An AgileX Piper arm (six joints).
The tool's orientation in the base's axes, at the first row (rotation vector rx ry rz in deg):
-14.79 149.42 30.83
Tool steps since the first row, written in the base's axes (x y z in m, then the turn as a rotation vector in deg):
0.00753 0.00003 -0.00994 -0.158 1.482 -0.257
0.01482 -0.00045 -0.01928 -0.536 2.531 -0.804
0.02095 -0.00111 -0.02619 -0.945 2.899 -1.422
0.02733 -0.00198 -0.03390 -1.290 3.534 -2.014
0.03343 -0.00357 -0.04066 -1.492 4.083 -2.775
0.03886 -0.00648 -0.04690 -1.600 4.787 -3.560
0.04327 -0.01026 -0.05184 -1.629 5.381 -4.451
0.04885 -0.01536 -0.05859 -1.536 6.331 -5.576
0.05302 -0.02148 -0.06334 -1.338 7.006 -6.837
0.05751 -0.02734 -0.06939 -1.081 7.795 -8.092
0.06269 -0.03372 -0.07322 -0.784 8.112 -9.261
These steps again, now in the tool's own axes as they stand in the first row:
-0.00187 -0.00525 0.01115 0.131 1.301 0.761
-0.00378 -0.01071 0.02151 0.629 2.173 1.491
-0.00581 -0.01522 0.02934 1.249 2.413 1.984
-0.00765 -0.02024 0.03784 1.776 2.887 2.592
-0.00965 -0.02554 0.04515 2.267 3.189 3.360
-0.01118 -0.03168 0.05122 2.672 3.599 4.249
-0.01236 -0.03791 0.05546 3.069 3.852 5.212
-0.01360 -0.04624 0.06109 3.439 4.319 6.562
-0.01446 -0.05446 0.06411 3.805 4.464 7.951
-0.01500 -0.06295 0.06842 4.107 4.698 9.406
-0.01716 -0.07138 0.07099 4.374 4.522 10.611

